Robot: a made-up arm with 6 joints. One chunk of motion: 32 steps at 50 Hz.
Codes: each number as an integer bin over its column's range. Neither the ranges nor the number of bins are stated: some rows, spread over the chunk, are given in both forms.
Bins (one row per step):
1: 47 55 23 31 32 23
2: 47 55 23 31 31 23
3: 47 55 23 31 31 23
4: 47 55 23 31 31 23
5: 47 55 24 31 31 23
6: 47 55 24 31 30 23
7: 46 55 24 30 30 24
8: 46 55 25 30 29 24
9: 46 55 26 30 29 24
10: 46 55 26 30 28 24
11: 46 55 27 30 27 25
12: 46 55 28 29 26 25
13: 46 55 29 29 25 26
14: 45 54 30 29 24 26
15: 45 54 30 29 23 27
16: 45 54 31 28 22 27
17: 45 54 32 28 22 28
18: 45 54 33 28 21 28
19: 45 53 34 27 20 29
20: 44 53 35 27 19 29
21: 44 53 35 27 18 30
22: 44 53 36 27 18 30
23: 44 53 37 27 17 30
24: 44 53 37 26 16 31
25: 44 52 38 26 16 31
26: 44 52 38 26 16 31
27: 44 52 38 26 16 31
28: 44 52 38 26 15 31
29: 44 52 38 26 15 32
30: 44 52 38 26 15 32
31: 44 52 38 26 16 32
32: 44 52 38 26 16 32
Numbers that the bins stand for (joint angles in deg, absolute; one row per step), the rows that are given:
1: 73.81 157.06 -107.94 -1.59 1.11 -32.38
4: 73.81 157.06 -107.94 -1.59 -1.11 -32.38
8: 69.05 157.06 -102.54 -4.76 -5.55 -28.57
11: 69.05 157.06 -97.14 -4.76 -9.99 -24.76
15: 64.29 154.21 -89.05 -7.94 -18.86 -17.14
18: 64.29 154.21 -80.95 -11.11 -23.30 -13.33
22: 59.53 151.35 -72.86 -14.28 -29.96 -5.71
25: 59.53 148.50 -67.46 -17.46 -34.40 -1.90
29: 59.53 148.50 -67.46 -17.46 -36.62 1.90
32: 59.53 148.50 -67.46 -17.46 -34.40 1.90
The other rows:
2: 73.81 157.06 -107.94 -1.59 -1.11 -32.38
3: 73.81 157.06 -107.94 -1.59 -1.11 -32.38
5: 73.81 157.06 -105.24 -1.59 -1.11 -32.38
6: 73.81 157.06 -105.24 -1.59 -3.33 -32.38
7: 69.05 157.06 -105.24 -4.76 -3.33 -28.57
9: 69.05 157.06 -99.84 -4.76 -5.55 -28.57
10: 69.05 157.06 -99.84 -4.76 -7.77 -28.57
12: 69.05 157.06 -94.44 -7.94 -12.21 -24.76
13: 69.05 157.06 -91.75 -7.94 -14.43 -20.95
14: 64.29 154.21 -89.05 -7.94 -16.65 -20.95
16: 64.29 154.21 -86.35 -11.11 -21.08 -17.14
17: 64.29 154.21 -83.65 -11.11 -21.08 -13.33
19: 64.29 151.35 -78.25 -14.28 -25.52 -9.52
20: 59.53 151.35 -75.56 -14.28 -27.74 -9.52
21: 59.53 151.35 -75.56 -14.28 -29.96 -5.71
23: 59.53 151.35 -70.16 -14.28 -32.18 -5.71
24: 59.53 151.35 -70.16 -17.46 -34.40 -1.90
26: 59.53 148.50 -67.46 -17.46 -34.40 -1.90
27: 59.53 148.50 -67.46 -17.46 -34.40 -1.90
28: 59.53 148.50 -67.46 -17.46 -36.62 -1.90
30: 59.53 148.50 -67.46 -17.46 -36.62 1.90
31: 59.53 148.50 -67.46 -17.46 -34.40 1.90

